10 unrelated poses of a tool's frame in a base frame.
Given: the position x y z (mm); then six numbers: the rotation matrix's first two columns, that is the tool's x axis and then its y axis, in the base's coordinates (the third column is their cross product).
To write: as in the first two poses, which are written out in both.
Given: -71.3, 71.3, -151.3, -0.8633, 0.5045, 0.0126, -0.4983, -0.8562, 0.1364
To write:
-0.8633, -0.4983, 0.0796
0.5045, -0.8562, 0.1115
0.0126, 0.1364, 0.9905
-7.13, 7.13, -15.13

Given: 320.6, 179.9, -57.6, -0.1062, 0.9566, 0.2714, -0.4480, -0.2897, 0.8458
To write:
-0.1062, -0.4480, 0.8877
0.9566, -0.2897, -0.0318
0.2714, 0.8458, 0.4593
32.06, 17.99, -5.76

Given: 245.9, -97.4, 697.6, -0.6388, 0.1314, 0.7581, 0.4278, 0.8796, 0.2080
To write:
-0.6388, 0.4278, -0.6395
0.1314, 0.8796, 0.4572
0.7581, 0.2080, -0.6181
24.59, -9.74, 69.76

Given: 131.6, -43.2, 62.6, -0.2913, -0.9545, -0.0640, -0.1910, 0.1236, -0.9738
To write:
-0.2913, -0.1910, 0.9374
-0.9545, 0.1236, -0.2714
-0.0640, -0.9738, -0.2183
13.16, -4.32, 6.26

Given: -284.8, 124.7, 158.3, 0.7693, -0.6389, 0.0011, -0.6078, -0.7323, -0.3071
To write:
0.7693, -0.6078, 0.1970
-0.6389, -0.7323, 0.2356
0.0011, -0.3071, -0.9517
-28.48, 12.47, 15.83

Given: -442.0, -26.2, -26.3, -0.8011, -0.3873, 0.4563, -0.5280, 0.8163, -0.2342
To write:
-0.8011, -0.5280, -0.2818
-0.3873, 0.8163, -0.4285
0.4563, -0.2342, -0.8584
-44.20, -2.62, -2.63

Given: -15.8, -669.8, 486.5, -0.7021, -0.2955, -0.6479, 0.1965, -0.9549, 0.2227
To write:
-0.7021, 0.1965, -0.6845
-0.2955, -0.9549, 0.0290
-0.6479, 0.2227, 0.7285
-1.58, -66.98, 48.65

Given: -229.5, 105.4, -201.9, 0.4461, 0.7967, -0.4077, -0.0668, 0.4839, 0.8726
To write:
0.4461, -0.0668, 0.8925
0.7967, 0.4839, -0.3620
-0.4077, 0.8726, 0.2691
-22.95, 10.54, -20.19

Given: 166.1, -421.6, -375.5, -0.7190, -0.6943, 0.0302, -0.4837, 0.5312, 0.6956
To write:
-0.7190, -0.4837, -0.4990
-0.6943, 0.5312, 0.4855
0.0302, 0.6956, -0.7178
16.61, -42.16, -37.55

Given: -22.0, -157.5, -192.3, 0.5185, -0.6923, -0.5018, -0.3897, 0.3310, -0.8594
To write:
0.5185, -0.3897, 0.7611
-0.6923, 0.3310, 0.6412
-0.5018, -0.8594, -0.0982
-2.20, -15.75, -19.23

